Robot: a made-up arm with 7 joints. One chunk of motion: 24 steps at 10 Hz.
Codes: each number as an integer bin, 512 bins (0 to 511) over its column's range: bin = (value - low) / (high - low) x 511, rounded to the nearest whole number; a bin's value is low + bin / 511 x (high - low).
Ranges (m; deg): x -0.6..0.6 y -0.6..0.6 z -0.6..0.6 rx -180..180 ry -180..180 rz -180..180
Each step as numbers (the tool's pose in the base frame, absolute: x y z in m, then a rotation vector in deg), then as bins.
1 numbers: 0.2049 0.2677 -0.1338 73.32 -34.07 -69.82
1 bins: 343 369 199 360 207 156
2 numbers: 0.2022 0.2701 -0.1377 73.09 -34.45 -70.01
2 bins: 342 371 197 359 207 156
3 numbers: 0.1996 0.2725 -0.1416 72.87 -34.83 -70.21
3 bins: 340 372 195 359 206 156
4 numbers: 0.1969 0.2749 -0.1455 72.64 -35.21 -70.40
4 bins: 339 373 194 359 206 156
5 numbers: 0.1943 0.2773 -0.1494 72.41 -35.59 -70.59
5 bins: 338 374 192 358 205 155
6 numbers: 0.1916 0.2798 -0.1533 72.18 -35.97 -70.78
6 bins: 337 375 190 358 204 155
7 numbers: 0.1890 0.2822 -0.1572 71.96 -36.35 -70.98
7 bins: 336 376 189 358 204 155
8 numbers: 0.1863 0.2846 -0.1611 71.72 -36.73 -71.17
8 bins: 335 377 187 357 203 154
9 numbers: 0.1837 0.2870 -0.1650 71.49 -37.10 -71.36
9 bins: 334 378 185 357 203 154
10 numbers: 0.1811 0.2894 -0.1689 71.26 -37.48 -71.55
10 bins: 333 379 184 357 202 154
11 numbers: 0.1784 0.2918 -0.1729 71.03 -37.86 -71.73
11 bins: 331 380 182 356 202 154
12 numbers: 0.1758 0.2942 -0.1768 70.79 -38.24 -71.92
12 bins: 330 381 180 356 201 153
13 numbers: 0.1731 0.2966 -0.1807 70.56 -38.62 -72.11
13 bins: 329 382 179 356 201 153
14 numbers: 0.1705 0.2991 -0.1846 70.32 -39.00 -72.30
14 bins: 328 383 177 355 200 153
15 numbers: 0.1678 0.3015 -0.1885 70.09 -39.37 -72.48
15 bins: 327 384 175 355 200 153
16 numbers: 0.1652 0.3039 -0.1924 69.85 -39.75 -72.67
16 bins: 326 385 174 355 199 152
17 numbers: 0.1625 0.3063 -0.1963 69.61 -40.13 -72.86
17 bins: 325 386 172 354 199 152
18 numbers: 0.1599 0.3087 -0.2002 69.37 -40.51 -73.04
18 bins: 324 387 170 354 198 152
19 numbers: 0.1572 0.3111 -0.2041 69.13 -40.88 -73.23
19 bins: 322 388 169 354 197 152
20 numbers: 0.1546 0.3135 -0.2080 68.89 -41.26 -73.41
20 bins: 321 389 167 353 197 151
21 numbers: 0.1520 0.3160 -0.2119 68.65 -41.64 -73.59
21 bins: 320 390 165 353 196 151
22 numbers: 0.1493 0.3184 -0.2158 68.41 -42.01 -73.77
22 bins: 319 391 164 353 196 151
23 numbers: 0.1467 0.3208 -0.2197 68.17 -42.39 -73.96
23 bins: 318 392 162 352 195 151
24 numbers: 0.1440 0.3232 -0.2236 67.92 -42.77 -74.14
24 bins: 317 393 160 352 195 150
